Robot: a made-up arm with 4 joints.
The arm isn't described. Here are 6 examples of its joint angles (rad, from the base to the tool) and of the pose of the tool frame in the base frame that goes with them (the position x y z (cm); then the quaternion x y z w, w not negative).
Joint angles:
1: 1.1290 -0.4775 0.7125 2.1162
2: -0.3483 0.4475 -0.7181 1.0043
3: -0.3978 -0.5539 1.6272 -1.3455
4: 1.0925 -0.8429 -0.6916 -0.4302
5: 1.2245 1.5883 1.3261 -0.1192
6: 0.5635 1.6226 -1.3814 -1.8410
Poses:
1: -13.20 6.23 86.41 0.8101 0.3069 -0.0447 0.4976
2: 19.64 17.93 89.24 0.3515 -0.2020 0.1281 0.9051
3: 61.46 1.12 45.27 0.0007 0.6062 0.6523 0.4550
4: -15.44 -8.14 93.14 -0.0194 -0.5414 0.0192 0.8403
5: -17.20 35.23 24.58 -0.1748 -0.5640 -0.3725 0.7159
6: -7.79 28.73 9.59 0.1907 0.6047 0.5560 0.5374
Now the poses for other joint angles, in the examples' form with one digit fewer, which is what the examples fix.
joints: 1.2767 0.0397 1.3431 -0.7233
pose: -25.2 15.0 71.7 -0.413 -0.055 0.050 0.908
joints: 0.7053 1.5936 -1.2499 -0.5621
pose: -10.5 28.2 6.7 0.354 0.885 0.132 0.272
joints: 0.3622 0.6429 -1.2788 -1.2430
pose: -27.1 25.6 59.5 -0.440 -0.803 -0.372 0.154
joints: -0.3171 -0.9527 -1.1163 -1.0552
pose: 61.0 -18.0 69.3 -0.297 -0.042 -0.103 0.948
